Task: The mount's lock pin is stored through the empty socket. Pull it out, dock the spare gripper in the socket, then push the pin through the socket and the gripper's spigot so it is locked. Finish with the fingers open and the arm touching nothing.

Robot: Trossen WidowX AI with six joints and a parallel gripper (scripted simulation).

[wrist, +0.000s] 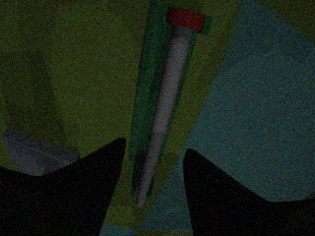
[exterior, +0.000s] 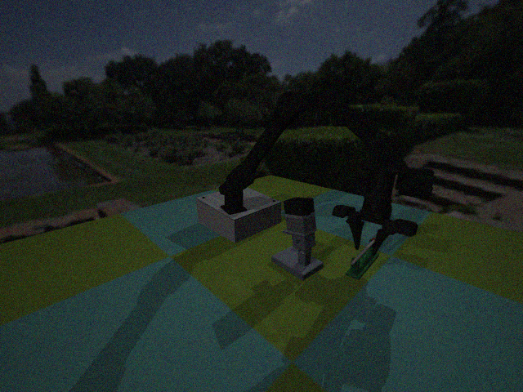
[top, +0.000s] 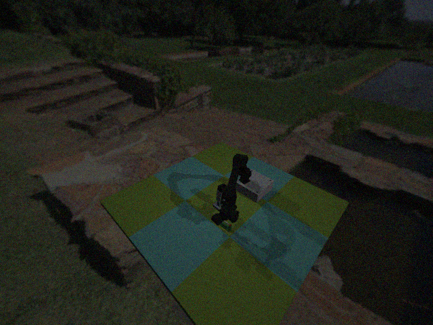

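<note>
My gripper tip is now 1 cm to the right of the green pin rest and 2 cm above it. From my gripper tip the other things lie so: socket: 10 cm behind, 13 cm to the right, 1 cm above; then spare gripper: 10 cm behind, 13 cm to the right, 8 cm above.
</note>
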